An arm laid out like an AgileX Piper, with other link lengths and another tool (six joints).
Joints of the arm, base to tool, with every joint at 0 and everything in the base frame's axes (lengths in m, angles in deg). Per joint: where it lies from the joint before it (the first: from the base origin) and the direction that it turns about. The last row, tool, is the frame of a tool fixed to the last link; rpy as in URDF.
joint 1: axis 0 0 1 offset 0.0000 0.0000 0.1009
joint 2: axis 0 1 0 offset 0.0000 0.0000 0.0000
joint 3: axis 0 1 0 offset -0.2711 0.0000 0.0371
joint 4: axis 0.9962 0 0.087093 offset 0.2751 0.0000 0.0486
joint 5: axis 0 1 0 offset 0.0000 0.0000 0.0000
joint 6: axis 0.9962 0 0.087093 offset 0.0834 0.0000 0.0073
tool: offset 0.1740 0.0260 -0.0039 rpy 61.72 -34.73 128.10
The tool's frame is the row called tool.
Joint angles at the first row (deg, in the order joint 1, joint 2, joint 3, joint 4, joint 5, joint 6):
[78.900 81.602 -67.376 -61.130 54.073 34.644]
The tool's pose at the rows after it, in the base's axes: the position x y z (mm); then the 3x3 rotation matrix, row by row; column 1 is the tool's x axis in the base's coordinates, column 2 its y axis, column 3 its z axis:
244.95 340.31 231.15; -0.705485 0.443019 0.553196; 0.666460 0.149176 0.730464; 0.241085 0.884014 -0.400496
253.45 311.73 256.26; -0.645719 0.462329 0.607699; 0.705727 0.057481 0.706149; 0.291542 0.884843 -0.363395
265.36 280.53 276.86; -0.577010 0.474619 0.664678; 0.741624 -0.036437 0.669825; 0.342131 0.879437 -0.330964
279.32 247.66 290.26; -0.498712 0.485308 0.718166; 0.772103 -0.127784 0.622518; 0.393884 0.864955 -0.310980
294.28 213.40 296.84; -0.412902 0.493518 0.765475; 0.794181 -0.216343 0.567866; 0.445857 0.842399 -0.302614
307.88 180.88 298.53; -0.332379 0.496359 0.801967; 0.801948 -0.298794 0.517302; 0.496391 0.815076 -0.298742
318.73 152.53 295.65; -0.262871 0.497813 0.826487; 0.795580 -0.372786 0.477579; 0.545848 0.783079 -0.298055
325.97 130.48 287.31; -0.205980 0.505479 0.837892; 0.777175 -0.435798 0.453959; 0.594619 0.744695 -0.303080
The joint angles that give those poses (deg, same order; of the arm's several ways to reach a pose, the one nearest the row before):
[78.226 77.331 -68.371 -59.345 57.558 34.643]
[76.402 73.380 -69.447 -57.817 60.902 34.643]
[73.296 69.955 -70.495 -56.320 63.424 34.598]
[68.589 67.156 -71.321 -54.083 64.806 34.139]
[62.112 64.838 -71.735 -50.783 64.855 33.026]
[54.457 62.856 -71.597 -46.493 63.448 31.187]
[46.272 61.208 -70.859 -41.130 60.922 28.578]
[38.206 59.897 -69.410 -34.574 57.769 25.085]

